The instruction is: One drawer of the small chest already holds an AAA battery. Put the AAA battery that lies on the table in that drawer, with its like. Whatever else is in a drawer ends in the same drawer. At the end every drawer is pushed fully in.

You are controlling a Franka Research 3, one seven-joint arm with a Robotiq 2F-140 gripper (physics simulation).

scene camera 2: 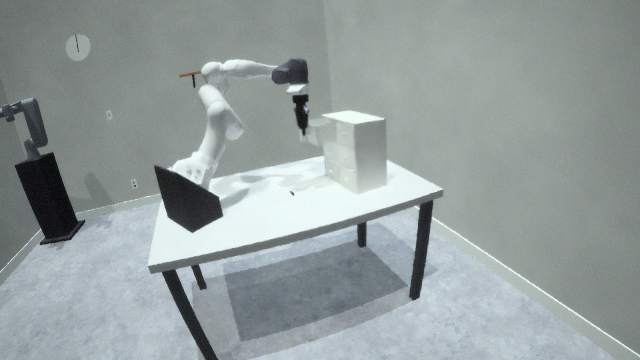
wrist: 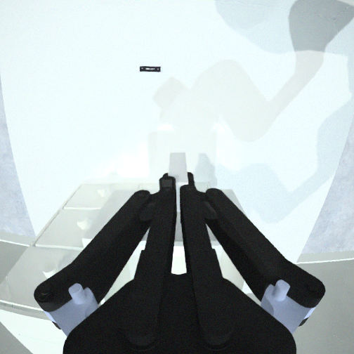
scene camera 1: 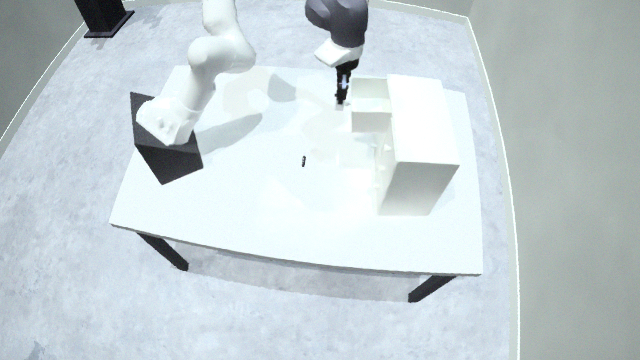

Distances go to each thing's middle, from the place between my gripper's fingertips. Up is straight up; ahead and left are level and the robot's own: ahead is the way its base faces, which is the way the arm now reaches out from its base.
My hand is 24 cm short of the white chest (scene camera 1: 427, 155), 4 cm to the left of it and 6 cm above it.
